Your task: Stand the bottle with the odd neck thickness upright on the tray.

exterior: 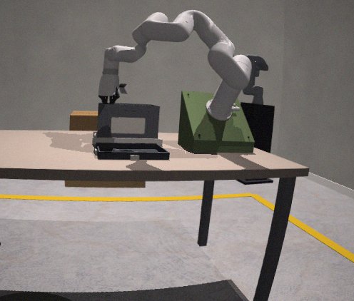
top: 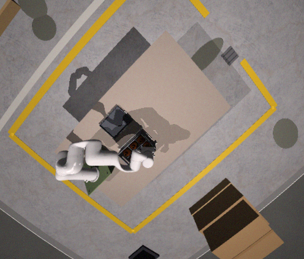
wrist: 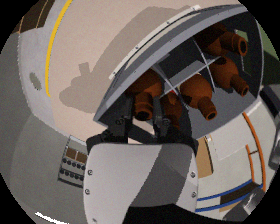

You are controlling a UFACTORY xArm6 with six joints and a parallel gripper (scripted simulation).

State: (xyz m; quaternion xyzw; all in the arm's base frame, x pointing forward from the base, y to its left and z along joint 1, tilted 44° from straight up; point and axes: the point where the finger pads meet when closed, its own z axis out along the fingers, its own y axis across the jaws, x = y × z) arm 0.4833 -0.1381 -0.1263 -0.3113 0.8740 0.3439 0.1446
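My gripper is now 80 mm past the dark crate, 70 mm above it and 50 mm to the right of it. Also, from my hand: glass bottle (170 mm behind, 70 mm below, 10 mm to the left); flat dark tray (340 mm to the left, 150 mm below, 50 mm behind).
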